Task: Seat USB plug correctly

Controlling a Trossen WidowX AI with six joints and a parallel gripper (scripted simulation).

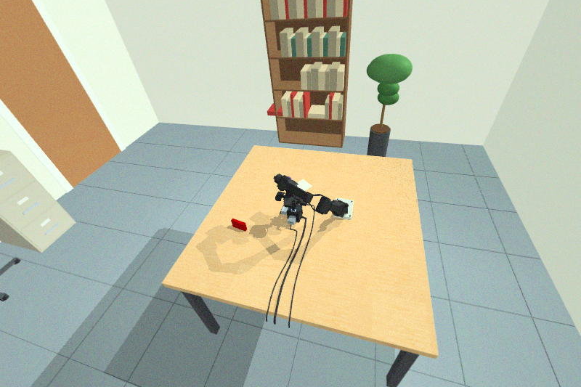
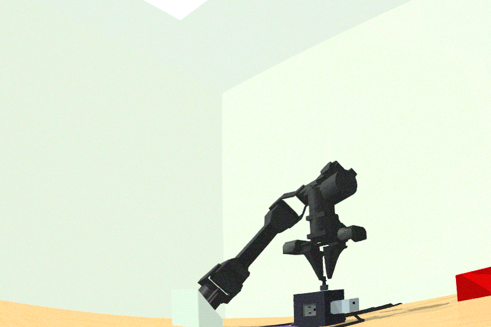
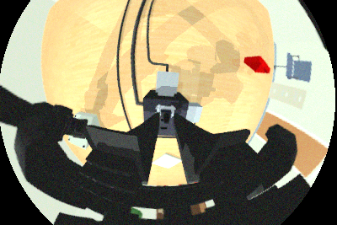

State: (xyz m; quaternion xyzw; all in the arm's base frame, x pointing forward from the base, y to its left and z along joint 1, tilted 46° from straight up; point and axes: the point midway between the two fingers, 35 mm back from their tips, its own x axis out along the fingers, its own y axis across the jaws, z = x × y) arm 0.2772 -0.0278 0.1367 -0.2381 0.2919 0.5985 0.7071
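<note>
My gripper tip is 10 mm to the left of the usb plug and 10 mm above it. Round my gripper tip: red block (320 mm ahead, 100 mm to the left, 70 mm below); then white sheet (310 mm to the right, 100 mm below); then purple block (350 mm to the right, 110 mm ahead, 90 mm below).
</note>
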